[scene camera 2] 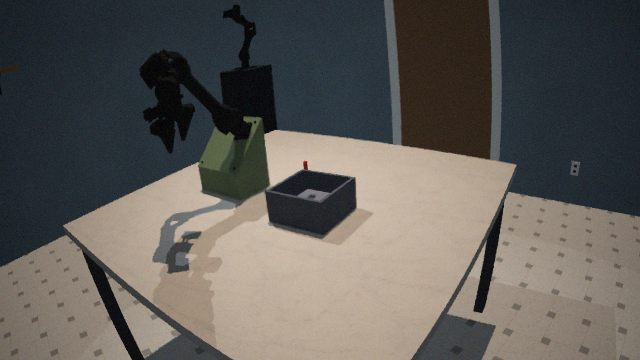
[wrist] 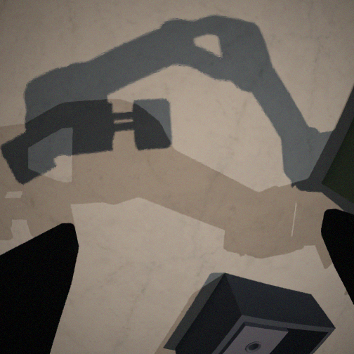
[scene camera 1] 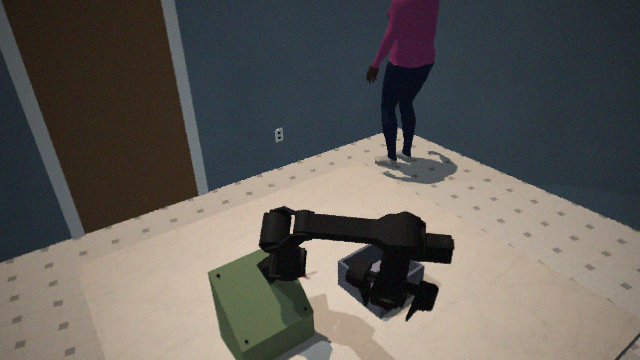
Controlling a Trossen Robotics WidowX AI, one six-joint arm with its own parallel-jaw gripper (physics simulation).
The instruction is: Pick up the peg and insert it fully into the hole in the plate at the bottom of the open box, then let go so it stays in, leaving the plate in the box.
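Where they show: gripper, between the fingertips: (scene camera 2: 177, 146) (scene camera 1: 386, 312); arm's base, origin of its link: (scene camera 2: 243, 131) (scene camera 1: 272, 267).
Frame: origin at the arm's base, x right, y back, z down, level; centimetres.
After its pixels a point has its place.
Observation:
The red peg (scene camera 1: 304, 274) (scene camera 2: 305, 165) {x -8.8, y -18.7, z 14.0 cm} stands on the table behind the box, on the side near the green block; mostly hidden by the arm in scene camera 1 and partly by the box in scene camera 2. It does not show in the wrist view. The dark open box (scene camera 1: 346, 278) (scene camera 2: 295, 212) {x 21.4, y -32.2, z 15.6 cm} (wrist: 270, 300) stands upright on the table. The pale plate (scene camera 1: 376, 266) {x 8.9, y -33.9, z 15.0 cm} (scene camera 2: 325, 194) {x 9.1, y -35.3, z 15.0 cm} (wrist: 270, 339) lies at its bottom, its round hole empty. My gripper (scene camera 1: 387, 311) {x 35.7, y -4.2, z -6.4 cm} (scene camera 2: 177, 145) {x 35.7, y -4.2, z -6.4 cm} (wrist: 203, 231) is open and empty, high above the table and off to one side of the box.
The green block (scene camera 1: 250, 305) {x 3.2, y 10.2, z 4.6 cm} (scene camera 2: 232, 181) {x 11.0, y -1.4, z 14.2 cm} (wrist: 345, 175) under the arm's base stands beside the box. The arm's shadows fall on the table (scene camera 2: 400, 200) {x -5.2, y -54.2, z 20.8 cm}. Another arm on a dark pedestal (scene camera 2: 248, 102) and a person in a pink top (scene camera 1: 412, 37) are beyond the table.

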